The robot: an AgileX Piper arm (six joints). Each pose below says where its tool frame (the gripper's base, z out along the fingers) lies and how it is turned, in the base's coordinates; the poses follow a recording.
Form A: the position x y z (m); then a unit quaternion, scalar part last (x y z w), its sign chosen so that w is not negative.
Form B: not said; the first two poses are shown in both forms.
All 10 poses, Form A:
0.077, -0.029, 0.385, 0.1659, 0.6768, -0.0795, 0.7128
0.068, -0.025, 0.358, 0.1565, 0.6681, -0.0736, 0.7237
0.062, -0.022, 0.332, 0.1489, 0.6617, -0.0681, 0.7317
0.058, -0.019, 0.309, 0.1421, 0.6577, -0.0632, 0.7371
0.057, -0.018, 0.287, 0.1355, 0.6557, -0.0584, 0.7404
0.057, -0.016, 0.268, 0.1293, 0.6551, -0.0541, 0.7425
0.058, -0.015, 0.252, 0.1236, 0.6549, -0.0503, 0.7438
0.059, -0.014, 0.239, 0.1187, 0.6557, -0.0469, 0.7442
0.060, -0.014, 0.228, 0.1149, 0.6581, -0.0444, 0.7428
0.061, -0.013, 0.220, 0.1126, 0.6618, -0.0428, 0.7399
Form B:
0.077, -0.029, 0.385, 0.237, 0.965, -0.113, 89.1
0.068, -0.025, 0.358, 0.227, 0.968, -0.107, 87.3
0.062, -0.022, 0.332, 0.218, 0.971, -0.100, 85.9
0.058, -0.019, 0.309, 0.210, 0.973, -0.094, 85.0
0.057, -0.018, 0.287, 0.202, 0.976, -0.087, 84.5
0.057, -0.016, 0.268, 0.193, 0.978, -0.081, 84.1
0.058, -0.015, 0.252, 0.185, 0.980, -0.075, 83.9
0.059, -0.014, 0.239, 0.178, 0.982, -0.070, 83.8
0.060, -0.014, 0.228, 0.172, 0.983, -0.066, 84.1
0.061, -0.013, 0.220, 0.167, 0.984, -0.064, 84.6

